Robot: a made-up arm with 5 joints.
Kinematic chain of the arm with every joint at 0, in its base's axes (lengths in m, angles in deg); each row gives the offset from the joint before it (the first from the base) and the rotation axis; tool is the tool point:
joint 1: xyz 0 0 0.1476 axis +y
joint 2: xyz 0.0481 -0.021 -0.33 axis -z
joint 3: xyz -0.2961 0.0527 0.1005 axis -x
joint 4: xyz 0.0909 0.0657 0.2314 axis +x
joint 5: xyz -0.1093 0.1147 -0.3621 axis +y
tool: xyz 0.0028 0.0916 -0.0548
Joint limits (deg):
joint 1: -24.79..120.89
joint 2: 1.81..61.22
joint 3: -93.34..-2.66
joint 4: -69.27..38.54
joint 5: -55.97..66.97
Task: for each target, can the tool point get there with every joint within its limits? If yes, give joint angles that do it. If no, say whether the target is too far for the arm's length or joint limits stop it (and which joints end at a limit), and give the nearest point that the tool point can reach.
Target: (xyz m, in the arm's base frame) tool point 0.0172 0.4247 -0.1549
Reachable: yes | joints -11.18 32.95 -37.19 -12.82 6.43
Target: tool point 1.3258 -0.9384 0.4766
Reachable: no: too far | nearest point 0.3633 -0.0419 0.2992 | short by 1.327 m
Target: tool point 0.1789 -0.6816 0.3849
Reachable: no: joint limits stop it (at a limit: joint 1, joint 2, joint 3, joint 4) | nearest point -0.1600 -0.2041 0.5622 | short by 0.612 m
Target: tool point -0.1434 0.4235 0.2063
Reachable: yes | joints 94.77 39.68 -80.96 -20.91 53.17
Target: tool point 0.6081 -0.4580 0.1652
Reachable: no: joint limits stop it (at a limit: joint 1, joint 2, joint 3, joint 4, joint 5) | nearest point 0.3633 -0.0419 0.2992 | short by 0.501 m
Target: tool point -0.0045 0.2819 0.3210
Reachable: yes | joints 69.86 12.47 -79.06 6.73 -46.49
